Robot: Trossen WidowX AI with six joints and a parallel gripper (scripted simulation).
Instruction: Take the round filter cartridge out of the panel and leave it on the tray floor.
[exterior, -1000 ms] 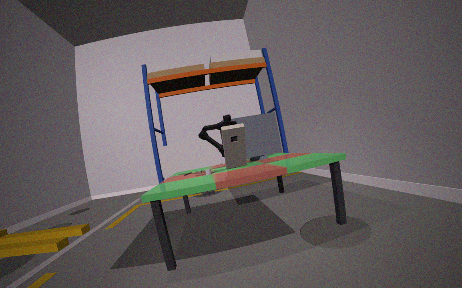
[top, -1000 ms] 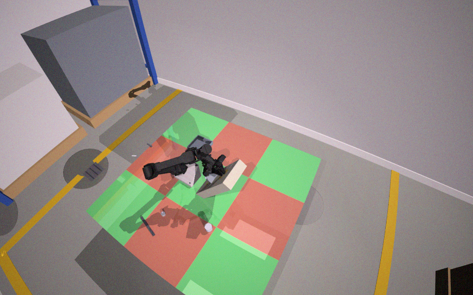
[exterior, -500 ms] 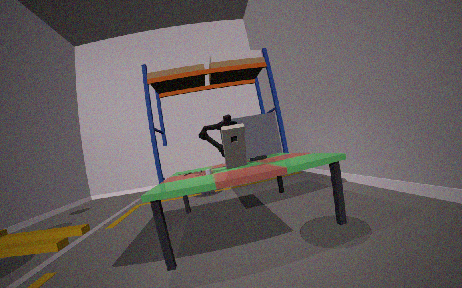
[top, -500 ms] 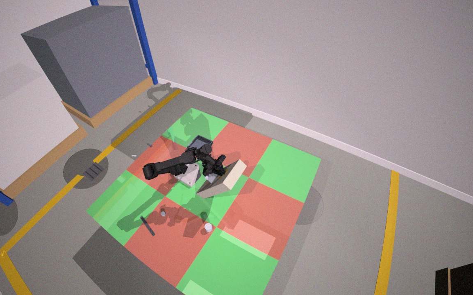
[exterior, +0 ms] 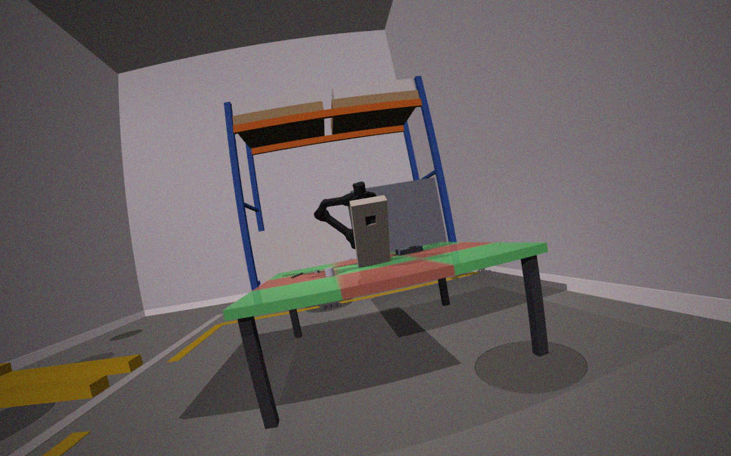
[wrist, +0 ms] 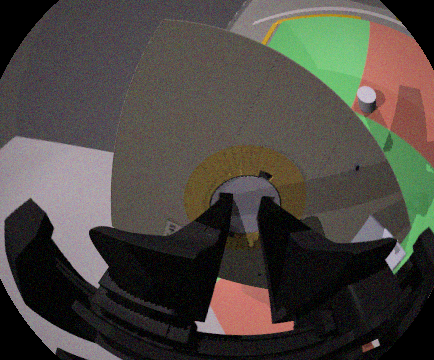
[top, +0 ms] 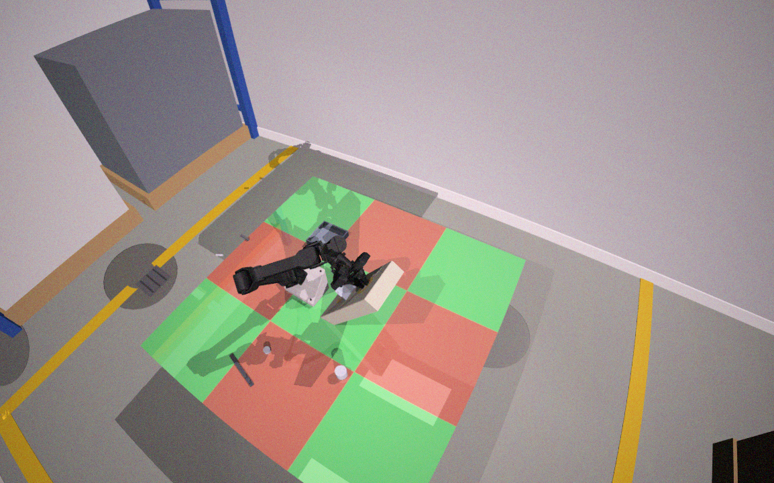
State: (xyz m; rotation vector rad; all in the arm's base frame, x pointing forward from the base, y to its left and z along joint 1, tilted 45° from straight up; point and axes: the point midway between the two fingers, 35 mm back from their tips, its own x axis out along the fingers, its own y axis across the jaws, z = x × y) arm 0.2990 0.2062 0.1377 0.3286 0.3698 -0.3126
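Now: the round filter cartridge 1 cm below my gripper tip and 1 cm ahead of it. From my gripper tip the other things lie so: grey tray (46 cm behind, 26 cm below, 22 cm to the left); then beige service panel (8 cm below, 4 cm behind).
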